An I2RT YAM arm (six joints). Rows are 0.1 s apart.
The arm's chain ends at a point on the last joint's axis. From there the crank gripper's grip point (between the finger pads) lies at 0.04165 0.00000 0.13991 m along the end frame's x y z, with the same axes.
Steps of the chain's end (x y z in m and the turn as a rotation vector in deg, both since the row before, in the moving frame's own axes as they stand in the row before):
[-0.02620 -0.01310 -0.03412 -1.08 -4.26 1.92]
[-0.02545 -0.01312 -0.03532 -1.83 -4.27 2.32]
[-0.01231 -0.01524 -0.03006 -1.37 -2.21 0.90]
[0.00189 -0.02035 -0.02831 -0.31 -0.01 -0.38]
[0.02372 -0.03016 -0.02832 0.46 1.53 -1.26]
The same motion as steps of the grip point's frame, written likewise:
[-0.03677 -0.00922 -0.03145 -1.08 -4.26 1.92]
[-0.03610 -0.00713 -0.03271 -1.83 -4.27 2.32]
[-0.01777 -0.01127 -0.02861 -1.37 -2.21 0.90]
[0.00187 -0.01987 -0.02830 -0.31 -0.01 -0.38]
[0.02742 -0.03224 -0.02949 0.46 1.53 -1.26]

